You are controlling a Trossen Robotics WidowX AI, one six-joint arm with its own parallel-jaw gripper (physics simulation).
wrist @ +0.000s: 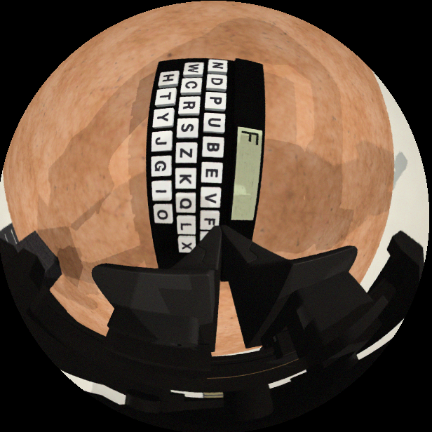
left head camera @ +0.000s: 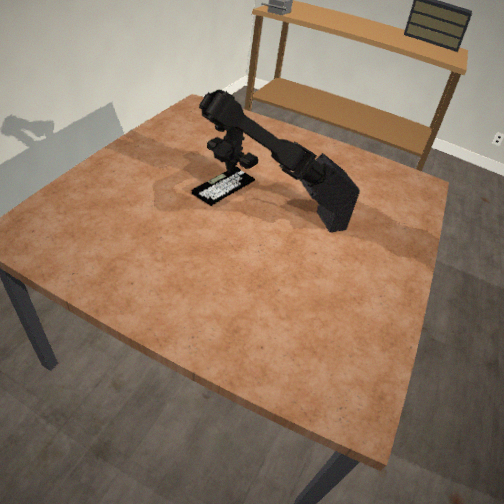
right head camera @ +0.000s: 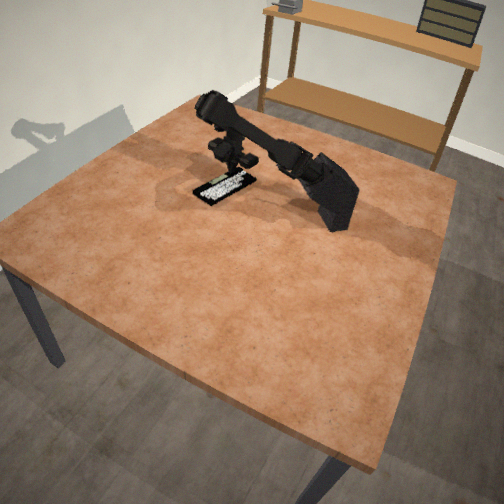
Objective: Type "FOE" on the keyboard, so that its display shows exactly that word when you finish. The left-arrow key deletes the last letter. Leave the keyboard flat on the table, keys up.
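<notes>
The black keyboard (left head camera: 212, 201) (right head camera: 212, 201) (wrist: 247, 95) lies flat on the table with its white keys up. Its display (wrist: 246, 175) reads "F". In the wrist view the F key (wrist: 209, 220) shows right beyond the fingertips, the E key (wrist: 211, 173) farther up the same row, and the O key (wrist: 162, 214) at the near end of the left row. My gripper (left head camera: 231, 169) (right head camera: 232, 169) (wrist: 219, 231) is shut and empty, pointing down over the keyboard's near end. Its fingers hide part of that end; the left-arrow key cannot be made out.
The wooden table (left head camera: 225, 300) (right head camera: 225, 300) carries the arm's base (left head camera: 332, 192) (right head camera: 332, 192) to the right of the keyboard. A wooden shelf unit (left head camera: 350, 32) (right head camera: 370, 30) stands behind the table, with a slatted dark box (left head camera: 438, 25) (right head camera: 451, 22) on top.
</notes>
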